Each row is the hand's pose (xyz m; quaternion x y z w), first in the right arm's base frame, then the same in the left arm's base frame.
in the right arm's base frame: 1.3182 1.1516 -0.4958 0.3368 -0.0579 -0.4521 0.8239
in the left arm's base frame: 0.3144 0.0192 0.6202 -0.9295 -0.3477 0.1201 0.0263
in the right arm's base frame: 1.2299 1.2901 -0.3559 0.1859 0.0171 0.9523 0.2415
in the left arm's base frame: 0.2054 -0.1623 0.5787 -0.1959 0.9002 -0.3582 0.1515
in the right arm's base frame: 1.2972 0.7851 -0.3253 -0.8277 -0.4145 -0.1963 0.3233
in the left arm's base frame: 0.3822 0.1982 0.2636 0.0776 -0.0310 -0.5121 0.8548
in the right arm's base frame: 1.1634 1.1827 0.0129 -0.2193 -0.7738 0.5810 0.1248
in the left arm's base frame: 0.1827 -0.3000 0.2146 0.0372 -0.8224 -0.5506 0.1382
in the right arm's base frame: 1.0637 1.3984 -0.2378 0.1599 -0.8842 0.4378 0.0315
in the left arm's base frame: 0.0259 -0.2962 0.5224 -0.0933 0.6922 0.6706 0.2500
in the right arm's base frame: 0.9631 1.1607 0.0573 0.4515 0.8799 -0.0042 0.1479
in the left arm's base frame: -0.0055 -0.2829 0.1318 -0.2333 -0.3035 -0.8764 0.2921
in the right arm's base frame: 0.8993 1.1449 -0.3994 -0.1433 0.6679 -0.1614 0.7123
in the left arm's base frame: -0.0876 0.0225 0.4678 0.5972 0.2928 0.6037 0.4394
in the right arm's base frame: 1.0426 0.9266 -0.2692 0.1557 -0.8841 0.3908 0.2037
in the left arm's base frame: 0.1062 0.0896 0.2602 -0.2580 0.6646 0.6758 0.1872
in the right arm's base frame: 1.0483 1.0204 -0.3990 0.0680 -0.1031 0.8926 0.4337
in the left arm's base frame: 0.0847 0.0974 0.4188 0.3509 -0.9086 0.2263 0.0139
